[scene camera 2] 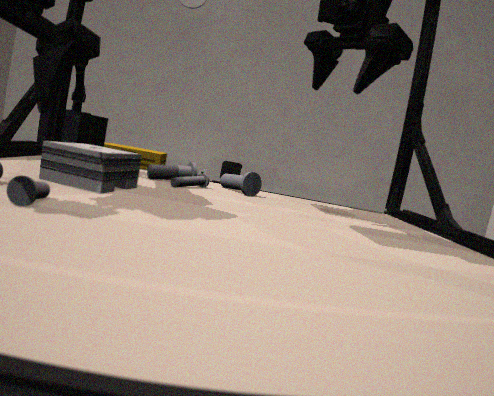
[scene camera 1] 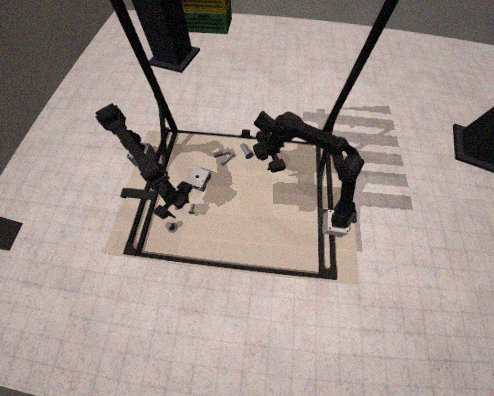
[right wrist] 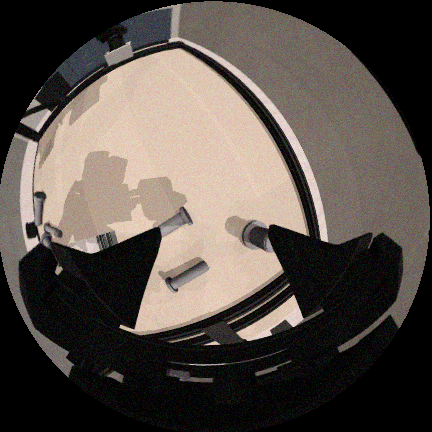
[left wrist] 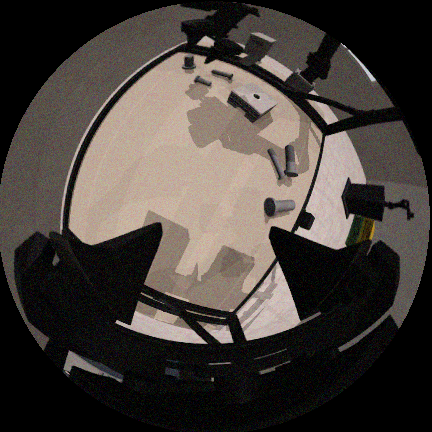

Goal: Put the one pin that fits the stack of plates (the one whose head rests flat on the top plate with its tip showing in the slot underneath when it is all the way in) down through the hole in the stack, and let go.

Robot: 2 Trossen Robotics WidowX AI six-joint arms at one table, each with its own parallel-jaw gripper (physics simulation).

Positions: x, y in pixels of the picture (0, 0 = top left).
Scene:
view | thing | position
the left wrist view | left gripper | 217, 230
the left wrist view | right gripper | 196, 56
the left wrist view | grey stack of plates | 254, 101

